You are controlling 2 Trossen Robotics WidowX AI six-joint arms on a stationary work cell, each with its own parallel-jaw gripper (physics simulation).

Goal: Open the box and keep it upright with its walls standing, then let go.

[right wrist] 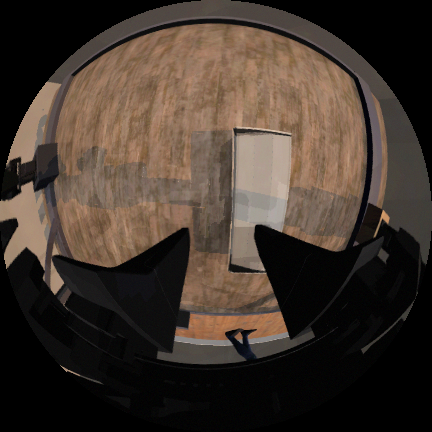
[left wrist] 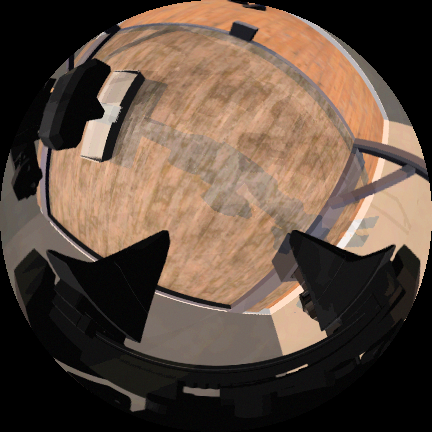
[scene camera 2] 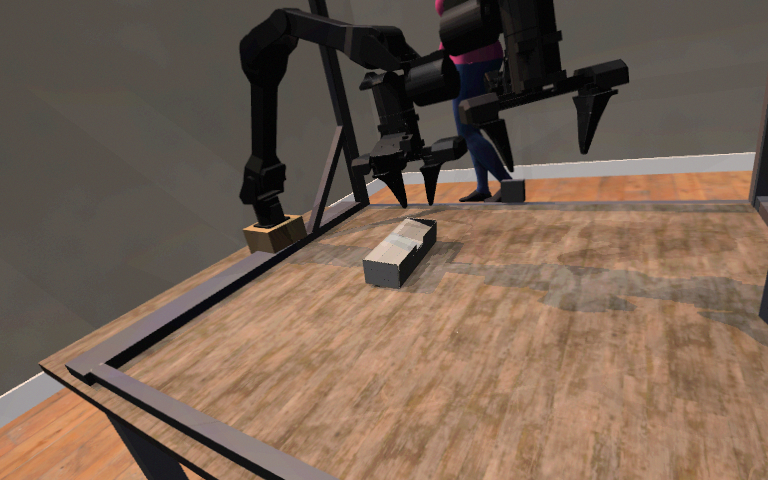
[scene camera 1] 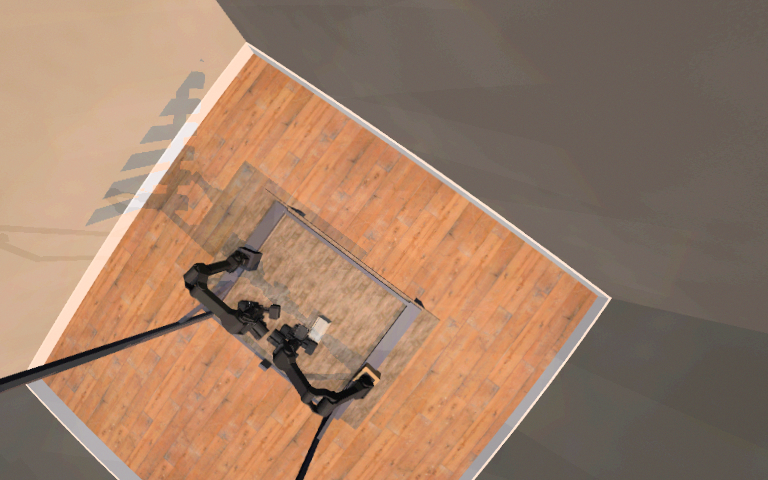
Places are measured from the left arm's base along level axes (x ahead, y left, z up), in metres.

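Pixels of known places: left gripper, fingertip midpoint: [left wrist: 232, 236] [scene camera 2: 547, 163] [scene camera 1: 267, 304]; right gripper, fingertip midpoint: [right wrist: 222, 232] [left wrist: 92, 113] [scene camera 2: 418, 206]; left arm's base, link origin: [scene camera 1: 243, 259]; right arm's base, link origin: [right wrist: 379, 232] [scene camera 2: 272, 222] [scene camera 1: 366, 380].
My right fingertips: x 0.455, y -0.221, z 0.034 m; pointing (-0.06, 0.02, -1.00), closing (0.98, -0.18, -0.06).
For each thing: its top centre in the pictures, then the offset to it from my right fingertips. Level surfaces: height alone.
- long narrow box, top centre: [right wrist: 263, 213] [scene camera 2: 400, 236] [left wrist: 100, 111] [scene camera 1: 314, 335] dz -0.059, dx +0.046, dy -0.018 m
- wooden table, surface height: dz -0.113 m
- wooden block, top centre: [scene camera 2: 272, 222] [right wrist: 379, 232] [scene camera 1: 366, 380] dz -0.042, dx +0.379, dy -0.124 m
- small dark block, top centre: [scene camera 2: 512, 180] [right wrist: 177, 327] [scene camera 1: 262, 367] dz -0.056, dx -0.160, dy -0.288 m
The long narrow box [scene camera 1: 320, 330] [scene camera 2: 382, 275] [left wrist: 97, 142] [right wrist: 260, 172] stands upright on the table, with dark grey sides. A pale surface spans its top between thin rims, with dark gaps at the ends; whether this is the lid or the inside, I cannot tell. My right gripper [scene camera 2: 417, 204] [right wrist: 222, 232] is partly open and empty, above and beyond the box's far end in scene camera 2; in the right wrist view its right finger overlaps the box's lower end. My left gripper [scene camera 2: 547, 161] [left wrist: 232, 236] is wide open and empty, high and well away from the box.
The wooden table [scene camera 2: 453, 384] [right wrist: 150, 90] has a raised metal rail [scene camera 2: 186, 302] along its edges. A wooden block [scene camera 2: 274, 234] carries the right arm's base. A small dark block [scene camera 2: 513, 190] [left wrist: 244, 31] is at the table's far edge. A person [scene camera 2: 478, 130] stands behind.
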